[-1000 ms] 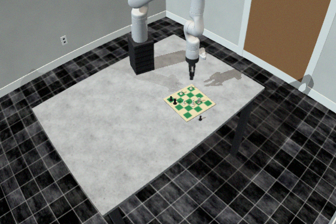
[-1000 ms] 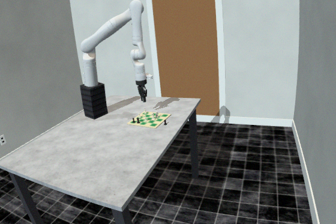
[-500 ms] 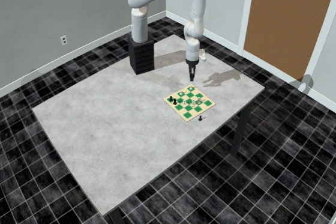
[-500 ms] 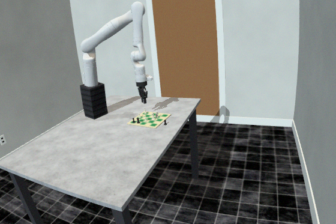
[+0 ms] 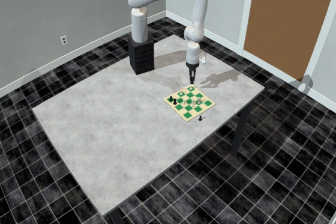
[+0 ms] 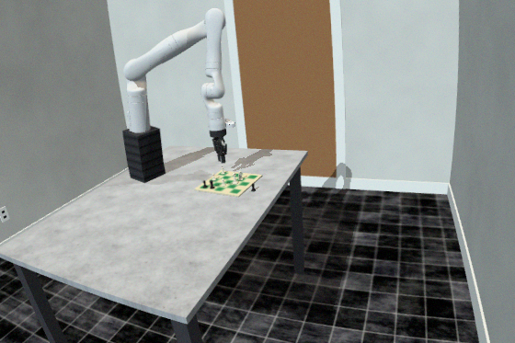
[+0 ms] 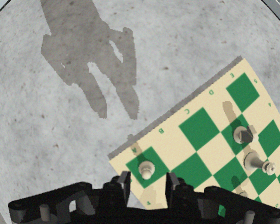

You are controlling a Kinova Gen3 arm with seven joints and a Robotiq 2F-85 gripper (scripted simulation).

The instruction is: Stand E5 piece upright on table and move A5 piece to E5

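My hand is 9 cm to the left of the cream chessboard, 8 cm above it and 6 cm short of it.
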